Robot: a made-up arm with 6 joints.
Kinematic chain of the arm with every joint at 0, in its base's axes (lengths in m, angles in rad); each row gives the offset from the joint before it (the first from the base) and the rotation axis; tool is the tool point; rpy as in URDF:
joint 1: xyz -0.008 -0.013 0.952 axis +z
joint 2: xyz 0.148 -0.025 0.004 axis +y
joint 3: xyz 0 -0.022 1.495 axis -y
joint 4: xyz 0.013 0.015 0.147 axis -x
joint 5: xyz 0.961 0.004 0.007 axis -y
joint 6: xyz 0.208 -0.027 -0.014 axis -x
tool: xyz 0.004 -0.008 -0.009 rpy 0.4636 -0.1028 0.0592
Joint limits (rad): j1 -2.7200..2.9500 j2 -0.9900..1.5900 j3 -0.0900..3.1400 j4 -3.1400..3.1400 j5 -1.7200..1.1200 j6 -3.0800..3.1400
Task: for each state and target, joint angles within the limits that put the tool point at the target. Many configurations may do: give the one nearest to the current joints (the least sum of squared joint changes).
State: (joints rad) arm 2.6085 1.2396 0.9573 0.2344 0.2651 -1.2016
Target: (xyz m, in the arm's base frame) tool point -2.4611 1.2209 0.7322
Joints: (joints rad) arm 2.6903 1.4281 0.8995 0.2353 0.2567 -1.2017
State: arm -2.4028 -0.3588 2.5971 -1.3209 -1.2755 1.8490
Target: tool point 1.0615 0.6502 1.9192
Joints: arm -2.4487 -0.3424 3.1400 -1.5876 -1.4777 1.8565
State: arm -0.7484 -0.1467 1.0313 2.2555 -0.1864 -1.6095
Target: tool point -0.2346 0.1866 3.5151
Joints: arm -0.8945 -0.4084 0.8859 2.2680 -0.1076 -1.6126
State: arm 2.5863 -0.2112 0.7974 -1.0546 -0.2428 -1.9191
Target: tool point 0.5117 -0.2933 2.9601
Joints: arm 2.7044 -0.9071 0.1998 -1.0042 -0.3633 -1.9109
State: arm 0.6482 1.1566 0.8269 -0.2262 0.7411 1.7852
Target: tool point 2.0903 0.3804 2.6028
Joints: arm 0.2333 0.6687 0.8338 -0.2621 0.8249 1.7861
